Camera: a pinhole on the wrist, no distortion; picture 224 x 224 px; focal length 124.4 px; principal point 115.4 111.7 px. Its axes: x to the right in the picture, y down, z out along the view. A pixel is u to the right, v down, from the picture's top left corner.
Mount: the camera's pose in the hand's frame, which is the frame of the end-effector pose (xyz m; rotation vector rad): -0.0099 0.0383 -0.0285 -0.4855 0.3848 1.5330
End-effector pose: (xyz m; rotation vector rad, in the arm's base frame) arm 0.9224 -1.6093 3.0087 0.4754 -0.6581 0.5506
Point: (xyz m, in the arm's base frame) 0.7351 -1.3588 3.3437
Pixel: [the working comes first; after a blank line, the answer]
In the camera's frame: 0.1891 -0.2138 0.3393

185 33
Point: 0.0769 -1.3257 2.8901
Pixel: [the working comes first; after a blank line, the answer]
In the camera's frame: 0.4781 0.5115 0.5137

outside the picture
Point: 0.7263 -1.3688 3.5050
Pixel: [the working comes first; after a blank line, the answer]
In the camera's frame: 0.1565 -0.3220 0.4551

158 24
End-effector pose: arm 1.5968 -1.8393 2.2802 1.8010 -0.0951 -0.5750
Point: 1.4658 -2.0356 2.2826
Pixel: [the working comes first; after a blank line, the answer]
In the camera's frame: -0.1394 0.0215 0.2184

36 124
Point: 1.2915 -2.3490 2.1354
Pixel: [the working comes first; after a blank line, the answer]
In the camera's frame: -0.4047 -0.0056 0.4997

15 110
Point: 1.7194 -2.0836 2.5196
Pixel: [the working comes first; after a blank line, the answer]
In the camera's frame: 0.1687 -0.1384 0.2660

194 47
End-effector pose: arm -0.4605 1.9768 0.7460 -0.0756 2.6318 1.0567
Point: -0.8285 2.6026 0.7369
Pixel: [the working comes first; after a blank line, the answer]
In the camera's frame: 0.2104 -0.4349 0.5331

164 10
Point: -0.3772 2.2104 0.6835
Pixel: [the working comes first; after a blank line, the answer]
In the camera's frame: -0.0681 0.0192 0.2566

82 121
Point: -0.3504 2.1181 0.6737
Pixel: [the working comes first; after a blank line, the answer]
In the camera's frame: -0.1087 0.0524 0.1754

38 149
